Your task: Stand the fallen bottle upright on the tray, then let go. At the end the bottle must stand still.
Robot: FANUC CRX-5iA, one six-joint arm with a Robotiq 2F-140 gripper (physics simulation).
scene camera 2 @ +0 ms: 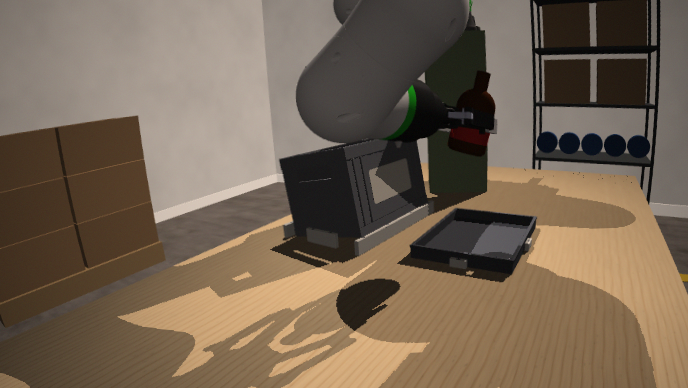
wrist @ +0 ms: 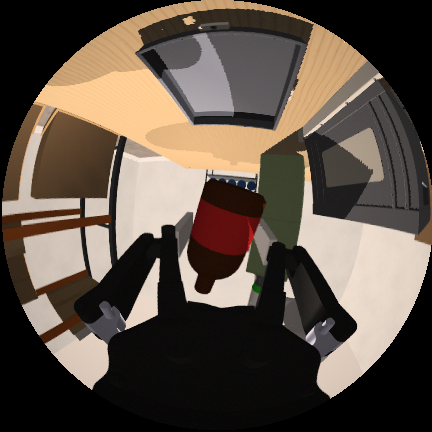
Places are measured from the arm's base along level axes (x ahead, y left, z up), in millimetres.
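Pixels of known places: gripper, fingertip midpoint: (scene camera 2: 473,126) (wrist: 223,224).
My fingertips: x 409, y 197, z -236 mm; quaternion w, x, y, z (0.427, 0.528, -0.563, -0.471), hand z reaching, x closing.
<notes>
For each thing: its middle in the pictures, then the offset to it from my fingertips.
- brown bottle with a red label, body centre: (wrist: 217,245) (scene camera 2: 474,112) dy +5, dx +5, dz +27 mm
- dark box-shaped machine, body centre: (wrist: 374,169) (scene camera 2: 357,181) dy -273, dx +7, dz -128 mm
The brown bottle with a red label (scene camera 2: 469,137) (wrist: 225,227) is held in the air, neck up and tilted a little, its neck leaning right in the scene view. My gripper (scene camera 2: 480,122) (wrist: 223,224) is shut on the bottle around its label, with one finger pad on each side. The dark tray (scene camera 2: 462,261) (wrist: 197,113) lies flat on the table, in front of and well below the bottle. Its inside shows no object. The bottle does not touch the tray or the table.
A dark box-shaped machine (scene camera 2: 320,200) (wrist: 400,165) stands left of the tray, under my arm, with low grey rails (scene camera 2: 392,229) at its base. A green pillar (scene camera 2: 457,170) (wrist: 282,185) rises behind. A shelf rack (scene camera 2: 595,105) and stacked cartons (scene camera 2: 107,175) stand farther off.
</notes>
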